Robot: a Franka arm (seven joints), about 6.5 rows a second.
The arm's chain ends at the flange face. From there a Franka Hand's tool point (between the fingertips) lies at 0.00 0.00 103.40 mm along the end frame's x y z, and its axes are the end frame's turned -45 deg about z.
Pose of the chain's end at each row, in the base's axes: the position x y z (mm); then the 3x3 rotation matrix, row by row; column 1 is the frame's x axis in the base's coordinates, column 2 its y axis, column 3 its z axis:
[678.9 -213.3 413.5], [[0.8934 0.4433 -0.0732], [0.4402 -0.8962 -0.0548], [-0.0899 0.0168 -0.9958]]
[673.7 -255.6 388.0], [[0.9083 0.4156 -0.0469], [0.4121 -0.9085 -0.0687], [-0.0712 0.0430 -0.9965]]
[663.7 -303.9 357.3], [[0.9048 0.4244 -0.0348], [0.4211 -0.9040 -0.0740], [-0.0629 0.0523 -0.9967]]
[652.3 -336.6 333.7], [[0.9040 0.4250 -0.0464], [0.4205 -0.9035 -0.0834], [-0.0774 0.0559 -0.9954]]
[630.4 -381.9 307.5], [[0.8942 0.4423 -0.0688], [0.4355 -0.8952 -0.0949], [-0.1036 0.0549 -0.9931]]
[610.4 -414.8 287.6], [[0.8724 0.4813 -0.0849], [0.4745 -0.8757 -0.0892], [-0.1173 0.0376 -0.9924]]
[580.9 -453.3 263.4], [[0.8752 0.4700 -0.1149], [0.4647 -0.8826 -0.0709], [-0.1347 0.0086 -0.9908]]
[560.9 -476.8 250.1], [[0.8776 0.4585 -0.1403], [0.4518 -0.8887 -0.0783], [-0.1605 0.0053 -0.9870]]
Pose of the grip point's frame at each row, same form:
[671.3 -219.0 310.5], [[0.3183 0.9452 -0.0732], [0.9450 -0.3224 -0.0548], [-0.0754 -0.0517 -0.9958]]
[668.9 -262.7 285.0], [[0.3484 0.9361 -0.0469], [0.9338 -0.3510 -0.0687], [-0.0808 -0.0199 -0.9965]]
[660.1 -311.6 254.2], [[0.3397 0.9399 -0.0348], [0.9370 -0.3415 -0.0740], [-0.0815 -0.0075 -0.9967]]
[647.5 -345.2 230.8], [[0.3387 0.9397 -0.0464], [0.9362 -0.3415 -0.0834], [-0.0943 -0.0152 -0.9954]]
[623.3 -391.7 204.8], [[0.3195 0.9450 -0.0688], [0.9409 -0.3251 -0.0949], [-0.1121 -0.0344 -0.9931]]
[601.6 -424.0 185.0], [[0.2765 0.9572 -0.0849], [0.9547 -0.2837 -0.0892], [-0.1095 -0.0564 -0.9924]]
[569.0 -460.6 161.0], [[0.2865 0.9512 -0.1149], [0.9527 -0.2955 -0.0709], [-0.1013 -0.0892 -0.9908]]
[546.4 -484.9 148.0], [[0.2963 0.9448 -0.1403], [0.9479 -0.3089 -0.0783], [-0.1172 -0.1097 -0.9870]]

